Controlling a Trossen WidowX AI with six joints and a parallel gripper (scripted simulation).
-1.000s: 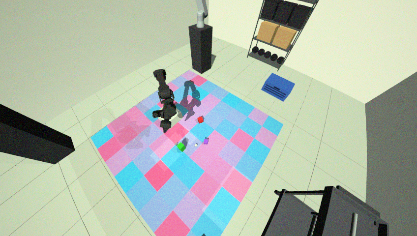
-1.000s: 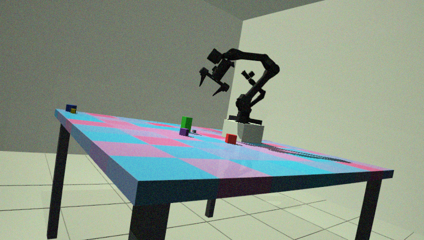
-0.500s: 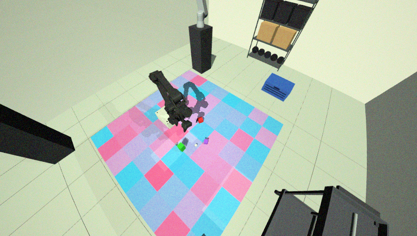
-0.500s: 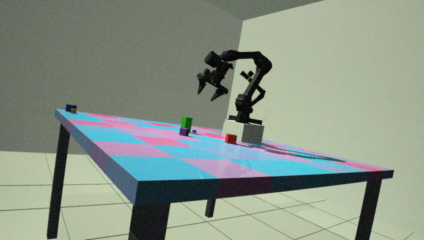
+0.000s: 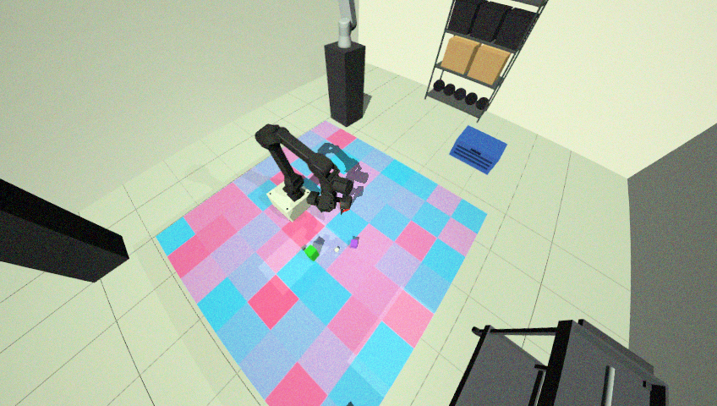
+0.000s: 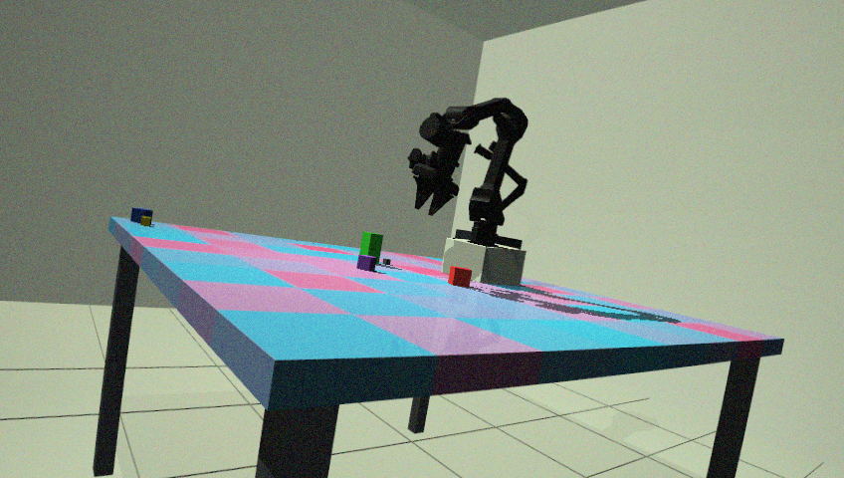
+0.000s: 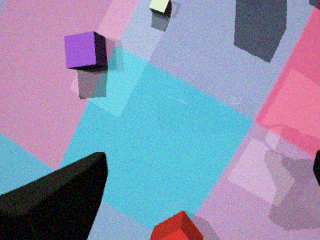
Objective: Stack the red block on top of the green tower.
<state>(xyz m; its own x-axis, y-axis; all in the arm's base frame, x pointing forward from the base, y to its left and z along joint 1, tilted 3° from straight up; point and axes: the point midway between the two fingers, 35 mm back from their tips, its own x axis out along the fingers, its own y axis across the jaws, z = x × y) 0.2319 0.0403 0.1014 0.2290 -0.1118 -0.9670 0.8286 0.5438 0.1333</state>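
Right now my gripper tip is 5 cm past the red block, 12 cm to the right of it and 14 cm above it. From my gripper tip the other things lie so: purple block (14 cm ahead, 1 cm to the left, 14 cm below); white piece (10 cm ahead, 7 cm to the right, 15 cm below).
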